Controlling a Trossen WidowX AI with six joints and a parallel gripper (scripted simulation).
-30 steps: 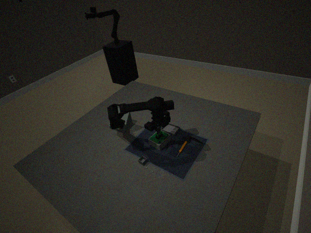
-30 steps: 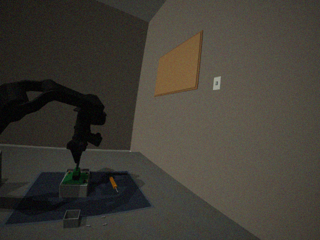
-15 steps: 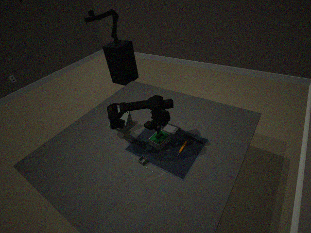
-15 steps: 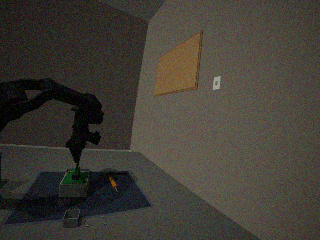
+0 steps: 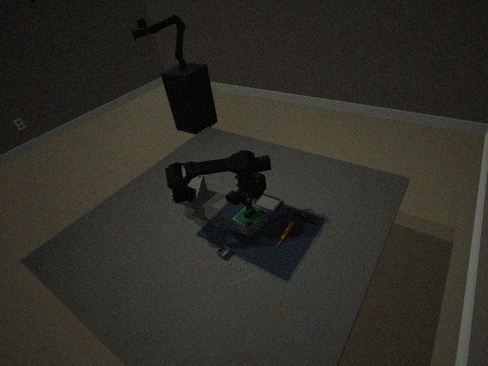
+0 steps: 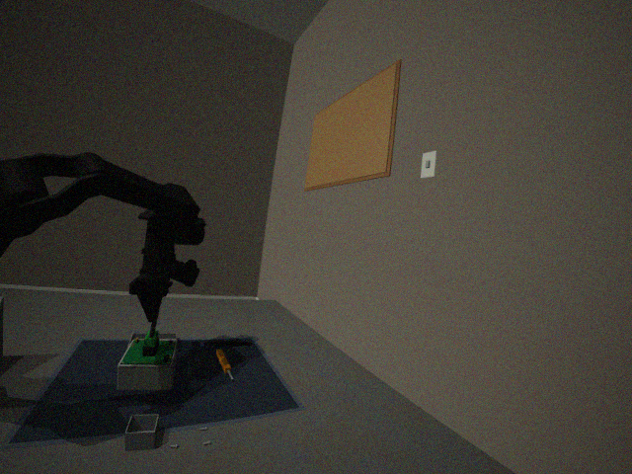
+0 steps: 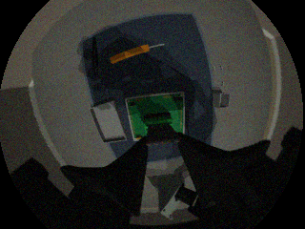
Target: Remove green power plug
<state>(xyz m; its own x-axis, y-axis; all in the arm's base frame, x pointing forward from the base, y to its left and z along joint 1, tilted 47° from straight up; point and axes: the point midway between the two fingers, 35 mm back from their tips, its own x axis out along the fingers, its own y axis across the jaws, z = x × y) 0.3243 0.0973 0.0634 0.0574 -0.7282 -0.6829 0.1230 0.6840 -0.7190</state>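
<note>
Right now my gripper tip is 4 cm above the green power plug. Also, from my gripper tip: blue mat (5 cm ahead, 12 cm below).
</note>
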